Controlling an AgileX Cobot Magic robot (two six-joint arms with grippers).
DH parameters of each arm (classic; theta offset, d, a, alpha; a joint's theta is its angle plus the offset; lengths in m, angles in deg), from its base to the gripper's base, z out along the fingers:
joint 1: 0 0.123 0 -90
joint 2: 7.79 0 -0.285 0
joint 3: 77.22 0 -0.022 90
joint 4: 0 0.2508 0 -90
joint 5: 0 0 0.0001 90
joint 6: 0 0.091 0 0
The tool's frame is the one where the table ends.
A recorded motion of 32 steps. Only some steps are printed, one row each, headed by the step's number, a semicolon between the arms.
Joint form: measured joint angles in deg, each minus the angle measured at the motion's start. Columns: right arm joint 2, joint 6, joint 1, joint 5, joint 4, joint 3; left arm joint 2, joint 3, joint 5, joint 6, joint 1, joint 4.
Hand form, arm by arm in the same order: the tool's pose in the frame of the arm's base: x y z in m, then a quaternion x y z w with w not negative. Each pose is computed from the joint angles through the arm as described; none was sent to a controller.
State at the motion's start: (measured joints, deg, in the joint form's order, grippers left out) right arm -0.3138 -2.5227 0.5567 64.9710 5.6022 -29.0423; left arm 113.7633 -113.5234 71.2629 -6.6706 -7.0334 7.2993
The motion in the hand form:
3: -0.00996 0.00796 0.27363 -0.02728 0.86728 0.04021 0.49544; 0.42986 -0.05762 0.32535 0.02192 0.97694 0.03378 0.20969
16: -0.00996 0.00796 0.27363 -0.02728 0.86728 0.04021 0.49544; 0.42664 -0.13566 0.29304 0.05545 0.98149 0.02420 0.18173
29: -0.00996 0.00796 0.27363 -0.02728 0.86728 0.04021 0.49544; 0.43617 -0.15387 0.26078 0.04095 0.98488 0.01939 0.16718
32: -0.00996 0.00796 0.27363 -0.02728 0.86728 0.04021 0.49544; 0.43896 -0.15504 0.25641 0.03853 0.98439 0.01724 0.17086
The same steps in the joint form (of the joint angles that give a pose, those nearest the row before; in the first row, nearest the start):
3: 0.00 0.00 0.00 0.00 0.00 0.00; 0.05 0.00 0.00 -0.77 -2.06 0.05
16: 0.00 0.00 0.00 0.00 0.00 0.00; 4.30 0.00 -0.10 -7.62 -12.29 1.50
29: 0.00 0.00 0.00 0.00 0.00 0.00; 8.51 0.00 -2.44 -11.51 -14.00 1.44
32: 0.00 0.00 0.00 0.00 0.00 0.00; 9.11 0.00 -3.50 -11.91 -14.00 1.44

